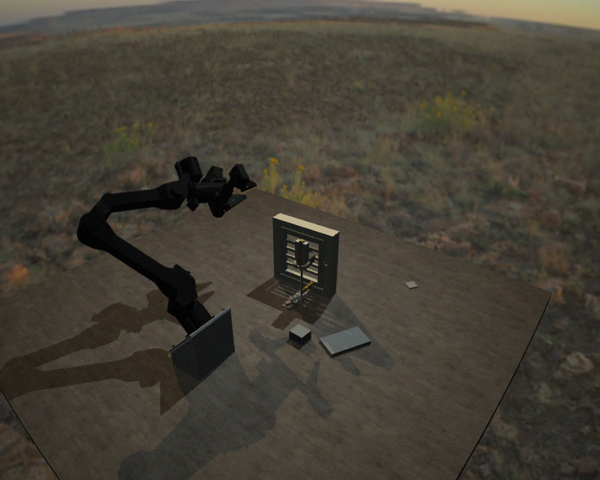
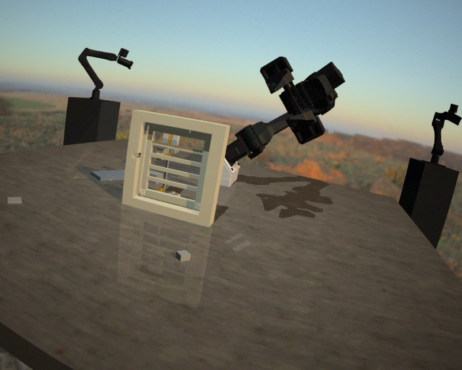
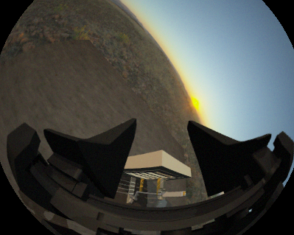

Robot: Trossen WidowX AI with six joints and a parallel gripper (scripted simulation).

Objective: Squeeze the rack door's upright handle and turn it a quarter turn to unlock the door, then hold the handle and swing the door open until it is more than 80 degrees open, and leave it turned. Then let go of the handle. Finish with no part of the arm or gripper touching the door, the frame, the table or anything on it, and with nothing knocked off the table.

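The handle is 230 mm to the right of my gripper tip, 140 mm below it and 90 mm behind it. The rest, counted from my gripper tip: flat grey plate 420 mm to the right, 260 mm below, 180 mm behind; then small tile 480 mm to the right, 260 mm below, 150 mm ahead; then small pale cube 260 mm below, 180 mm ahead, 100 mm to the right.
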